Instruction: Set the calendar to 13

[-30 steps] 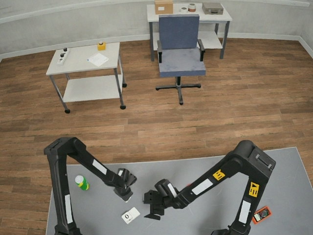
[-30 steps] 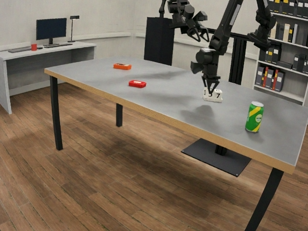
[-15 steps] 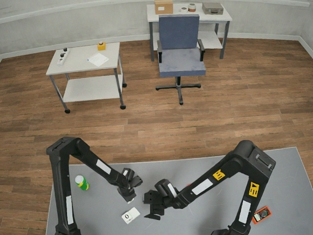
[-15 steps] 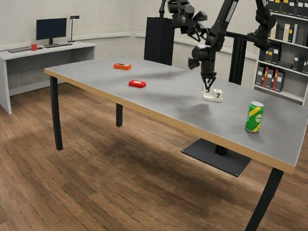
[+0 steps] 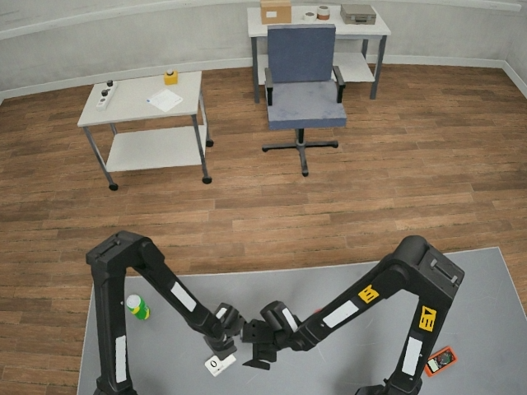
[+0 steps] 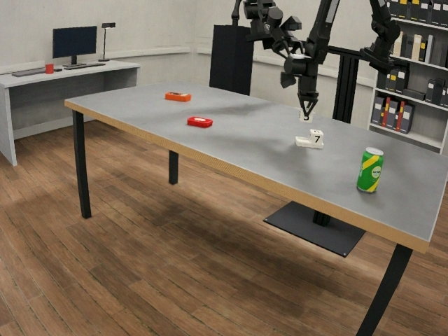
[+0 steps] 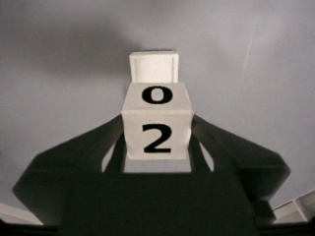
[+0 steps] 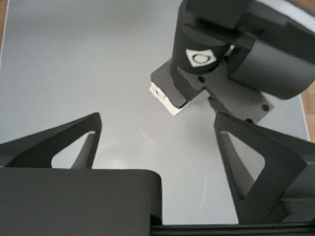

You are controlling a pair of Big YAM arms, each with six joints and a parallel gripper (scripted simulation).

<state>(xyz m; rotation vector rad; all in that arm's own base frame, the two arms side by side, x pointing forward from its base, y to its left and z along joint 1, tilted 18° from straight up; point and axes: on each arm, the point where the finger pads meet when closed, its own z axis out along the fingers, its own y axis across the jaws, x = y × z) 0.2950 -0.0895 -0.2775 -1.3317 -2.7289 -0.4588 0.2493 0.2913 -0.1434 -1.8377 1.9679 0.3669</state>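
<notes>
My left hand is 11 cm above the white calendar tray, 2 cm to the right of it and 2 cm past it. Also, from my left hand: red box 39 cm to the right, 13 cm ahead, 10 cm below.
</notes>
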